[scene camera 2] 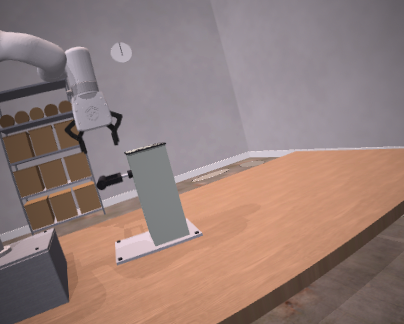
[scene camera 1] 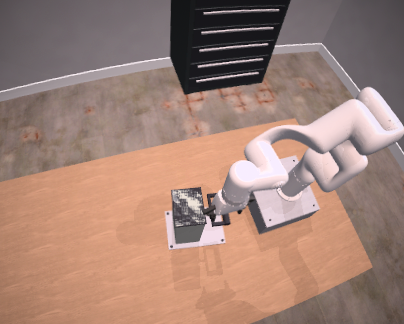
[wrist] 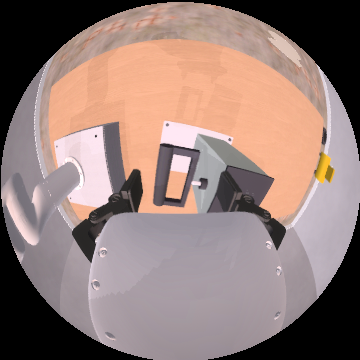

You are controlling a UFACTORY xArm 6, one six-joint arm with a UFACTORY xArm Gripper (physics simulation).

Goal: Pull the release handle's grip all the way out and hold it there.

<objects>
same spot on pale base plate: (wrist: pixel 175 133) = (scene camera 1: pixel 213 235)
</objects>
